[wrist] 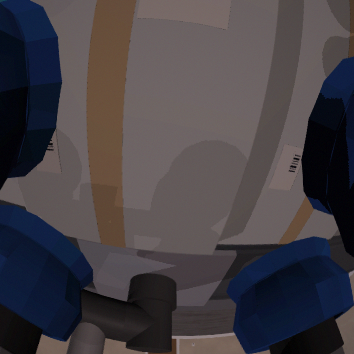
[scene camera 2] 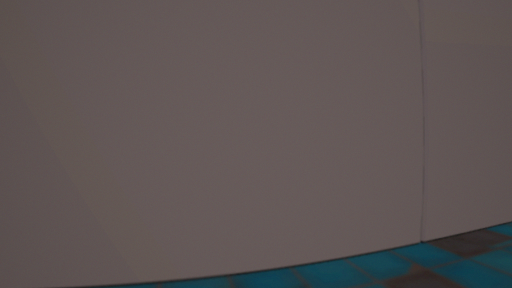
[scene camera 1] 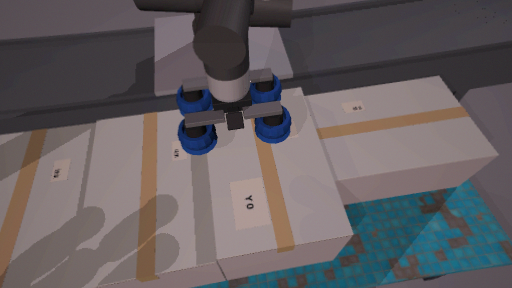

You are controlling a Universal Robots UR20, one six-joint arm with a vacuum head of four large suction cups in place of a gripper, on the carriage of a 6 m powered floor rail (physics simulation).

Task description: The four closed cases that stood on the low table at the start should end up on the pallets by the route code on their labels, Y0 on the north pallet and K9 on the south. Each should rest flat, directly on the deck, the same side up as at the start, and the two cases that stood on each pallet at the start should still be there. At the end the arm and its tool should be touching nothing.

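Frame: origin at the arm's base, x left, y back, z up, level; metres.
Where they show: hand at its tool point: (wrist: 172, 220); arm's base at its link origin: (wrist: 152, 284).
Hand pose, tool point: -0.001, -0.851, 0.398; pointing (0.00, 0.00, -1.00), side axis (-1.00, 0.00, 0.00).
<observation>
Each offset is from my tool point to the top centre of the thing, as dx, dy, dz. Level surfaces: height alone.
A white case with a large Y0 label @[+0.086, -0.069, -0.143] (scene camera 1: 310, 200) (wrist: 200, 90) lies flat on the low table @[dz -0.438] (scene camera 1: 425, 240) (scene camera 2: 480, 280). It stands higher than the case at its left (scene camera 1: 120, 190) (wrist: 315, 50). Another case @[+0.561, +0.026, -0.197] (scene camera 1: 400, 135) lies to its right, and one more @[-0.673, -0.069, -0.182] (scene camera 1: 50, 200) at the far left; no route codes are readable on these three. My gripper (scene camera 1: 234, 114) (wrist: 175, 200), four blue cups, is over the back part of the Y0 case and reaches toward its left neighbour. Cup shadows fall on the tops; the cups look apart from them and hold nothing. The pallets do not show.
The dark floor rail (scene camera 1: 75, 60) runs behind the cases, with a pale carriage plate (scene camera 1: 175, 55) behind the head. The cases stand close side by side. Pale case sides (scene camera 2: 250, 150) fill most of scene camera 2, with a seam at right.
</observation>
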